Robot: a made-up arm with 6 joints.
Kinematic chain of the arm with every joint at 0, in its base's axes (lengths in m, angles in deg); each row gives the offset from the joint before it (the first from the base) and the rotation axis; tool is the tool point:
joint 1: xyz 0 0 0.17 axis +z
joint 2: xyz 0 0.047 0 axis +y
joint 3: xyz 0 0 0.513 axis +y
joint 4: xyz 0 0 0.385 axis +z
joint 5: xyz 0 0 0 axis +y
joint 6: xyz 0 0 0.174 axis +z
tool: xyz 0 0 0
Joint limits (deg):
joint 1: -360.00..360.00
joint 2: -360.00..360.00
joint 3: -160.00..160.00
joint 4: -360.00..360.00
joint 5: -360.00..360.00
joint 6: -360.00..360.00
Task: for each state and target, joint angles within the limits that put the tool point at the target. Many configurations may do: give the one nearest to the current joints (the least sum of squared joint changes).
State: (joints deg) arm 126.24 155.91 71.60 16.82 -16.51 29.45
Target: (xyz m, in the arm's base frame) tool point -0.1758 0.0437 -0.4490
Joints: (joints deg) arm 150.38 107.78 105.79 17.59 2.07 29.45
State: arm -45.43 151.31 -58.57 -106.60 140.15 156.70
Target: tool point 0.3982 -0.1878 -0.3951
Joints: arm -16.47 157.68 -41.88 -101.44 137.98 156.70
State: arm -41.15 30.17 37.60 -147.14 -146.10 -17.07
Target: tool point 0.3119 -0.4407 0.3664
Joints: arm -63.96 42.34 70.86 -157.12 -144.00 -17.07
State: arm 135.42 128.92 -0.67 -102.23 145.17 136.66
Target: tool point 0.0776 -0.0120 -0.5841
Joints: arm 126.72 181.23 12.95 -98.61 143.63 136.66
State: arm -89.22 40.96 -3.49 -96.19 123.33 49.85
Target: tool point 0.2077 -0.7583 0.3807
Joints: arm -67.20 72.34 7.34 -90.80 120.81 49.85
